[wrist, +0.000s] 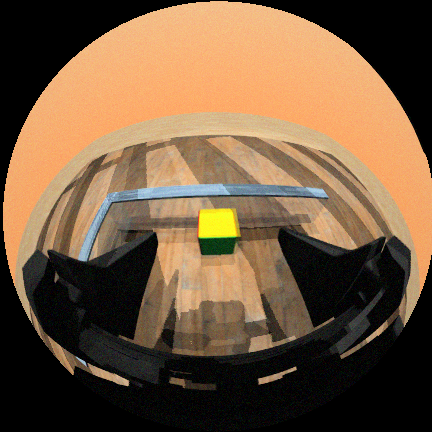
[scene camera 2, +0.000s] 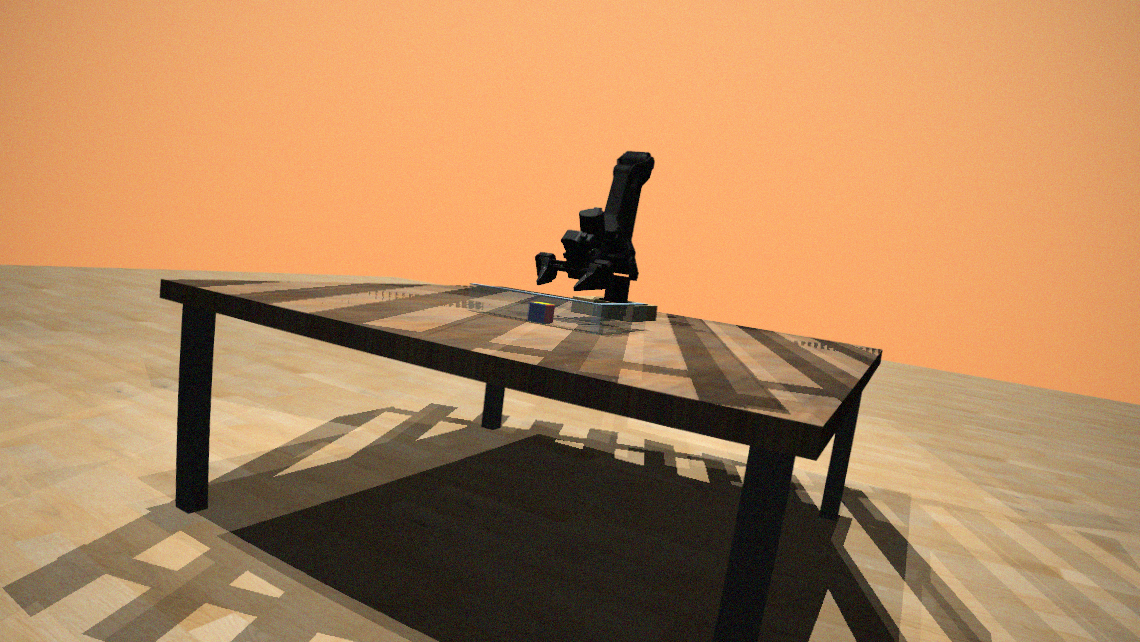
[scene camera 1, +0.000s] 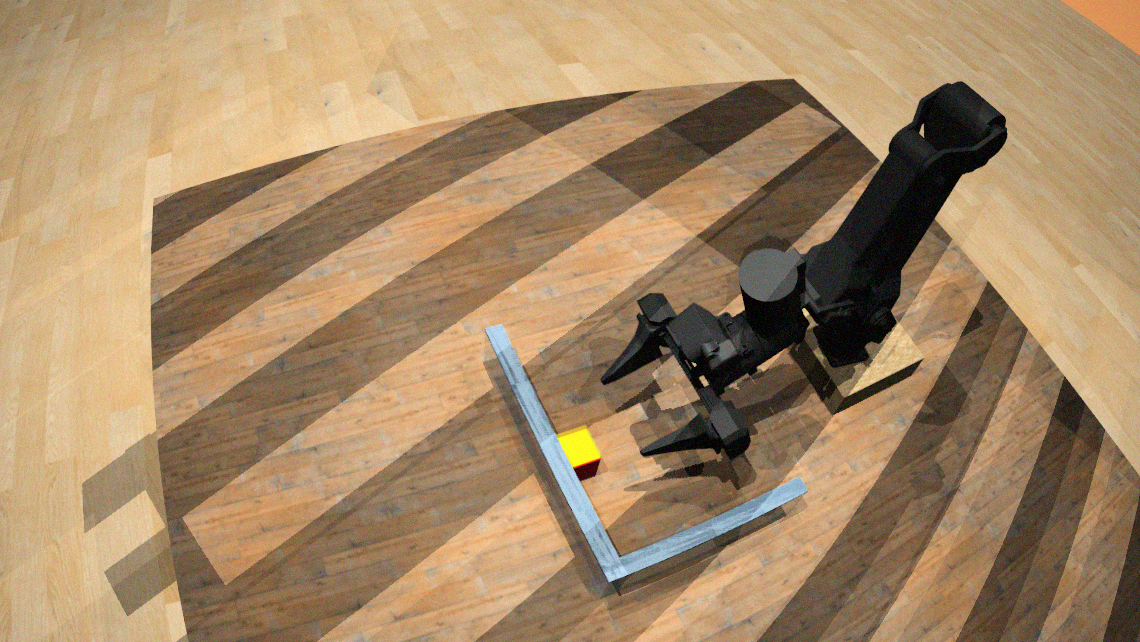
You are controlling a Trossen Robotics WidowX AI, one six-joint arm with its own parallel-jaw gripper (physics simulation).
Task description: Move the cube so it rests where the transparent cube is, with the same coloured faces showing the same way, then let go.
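Where they show: gripper, fingertip midpoint: (wrist: 218, 236) (scene camera 2: 555, 286) (scene camera 1: 621, 417); arm's base, origin of the base link: (scene camera 2: 615, 301) (scene camera 1: 840, 344).
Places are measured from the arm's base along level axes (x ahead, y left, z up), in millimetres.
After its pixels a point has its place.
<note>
The cube (scene camera 1: 579, 448) @[x 372, y 66, z -1 mm] (scene camera 2: 540, 311) (wrist: 218, 225) @[x 369, y 62, z -2 mm] sits flat on the table, beside the inner side of the long blue-topped wall. Its top is yellow. A red side shows in scene camera 1, a green side faces the wrist camera, and blue and red sides show in scene camera 2. The transparent cube does not show clearly apart from it; a thin yellowish edge along the cube's right side in the wrist view may be part of it. My gripper (scene camera 1: 623, 417) @[x 331, y 59, z 35 mm] (scene camera 2: 560, 285) @[x 331, y 59, z 35 mm] (wrist: 218, 236) @[x 331, y 59, z 35 mm] is wide open and empty, above the table and back from the cube on the arm's side.
An L-shaped low wall with a pale blue top (scene camera 1: 586, 510) @[x 389, y 146, z 18 mm] (wrist: 180, 191) @[x 395, y 108, z 18 mm] runs behind the cube and turns toward the arm at one end. Its sides look see-through. The arm's base stands on a wooden block (scene camera 1: 895, 362) @[x -75, y 46, z 0 mm]. The striped table (scene camera 2: 382, 338) @[x 839, y 138, z -54 mm] has dark edges.
</note>
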